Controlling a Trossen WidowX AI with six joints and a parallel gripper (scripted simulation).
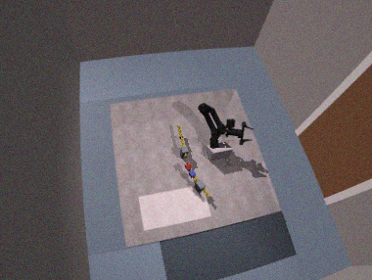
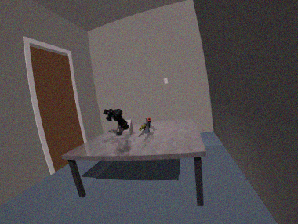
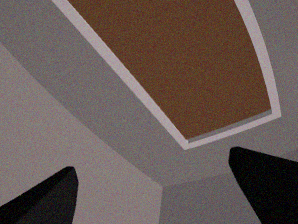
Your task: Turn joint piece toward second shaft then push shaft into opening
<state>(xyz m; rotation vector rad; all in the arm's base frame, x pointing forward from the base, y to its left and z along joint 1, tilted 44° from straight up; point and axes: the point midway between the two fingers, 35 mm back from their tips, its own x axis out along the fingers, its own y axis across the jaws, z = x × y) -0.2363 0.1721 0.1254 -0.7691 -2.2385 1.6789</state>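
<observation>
The red joint piece lies 54 cm ahead of my gripper tip, 18 cm below it and 8 cm to the left of it.
</observation>
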